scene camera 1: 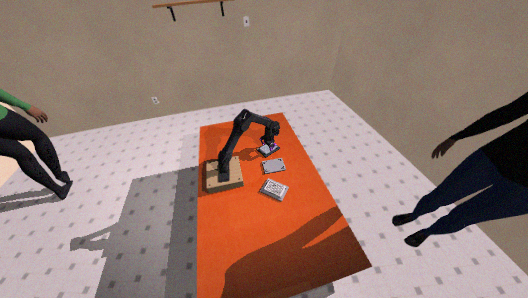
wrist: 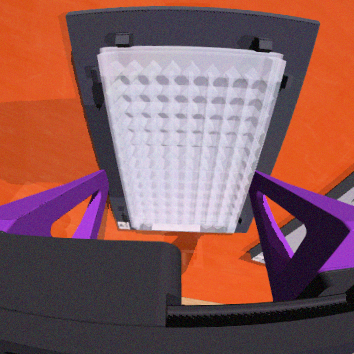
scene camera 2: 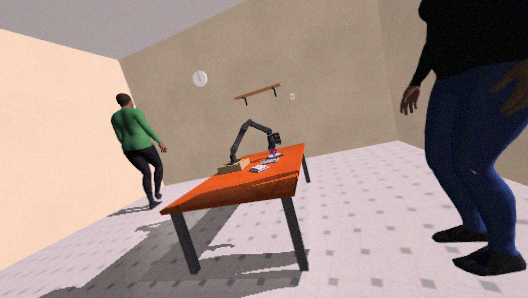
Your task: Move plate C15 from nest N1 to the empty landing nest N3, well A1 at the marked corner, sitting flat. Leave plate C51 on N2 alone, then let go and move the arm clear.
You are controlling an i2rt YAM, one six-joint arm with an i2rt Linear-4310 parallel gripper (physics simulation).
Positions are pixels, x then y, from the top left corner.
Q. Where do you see a dark nest plate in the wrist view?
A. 294,37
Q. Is the gripper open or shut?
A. Open.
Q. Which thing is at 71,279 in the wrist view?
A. The gripper.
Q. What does the gripper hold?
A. Nothing.
